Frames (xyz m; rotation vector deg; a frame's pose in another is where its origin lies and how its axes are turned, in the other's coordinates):
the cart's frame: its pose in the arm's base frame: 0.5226 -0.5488 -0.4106 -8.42 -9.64 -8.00
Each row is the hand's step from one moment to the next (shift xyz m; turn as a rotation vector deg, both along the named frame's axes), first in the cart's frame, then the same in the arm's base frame.
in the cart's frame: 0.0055 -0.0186 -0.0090 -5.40 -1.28 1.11
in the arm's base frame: 0.0040 -0.0203 -0.0053 -5.64 -0.40 0.30
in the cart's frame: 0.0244 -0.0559 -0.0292 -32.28 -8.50 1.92
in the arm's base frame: 0.0200 -0.0624 -0.0167 -33.09 -3.97 -2.69
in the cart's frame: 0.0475 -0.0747 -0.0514 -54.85 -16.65 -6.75
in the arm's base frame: 0.0432 -0.0872 -0.0318 -55.00 -10.47 -14.04
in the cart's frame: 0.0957 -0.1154 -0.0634 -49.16 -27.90 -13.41
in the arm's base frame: 0.0860 -0.1350 -0.0295 -50.09 -23.25 -18.03
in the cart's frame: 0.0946 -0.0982 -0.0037 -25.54 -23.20 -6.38
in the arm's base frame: 0.0782 -0.1087 0.0262 -27.42 -20.52 -7.63
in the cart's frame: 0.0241 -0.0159 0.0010 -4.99 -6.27 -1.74
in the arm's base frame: 0.0210 -0.0184 0.0074 -5.54 -5.79 -1.74
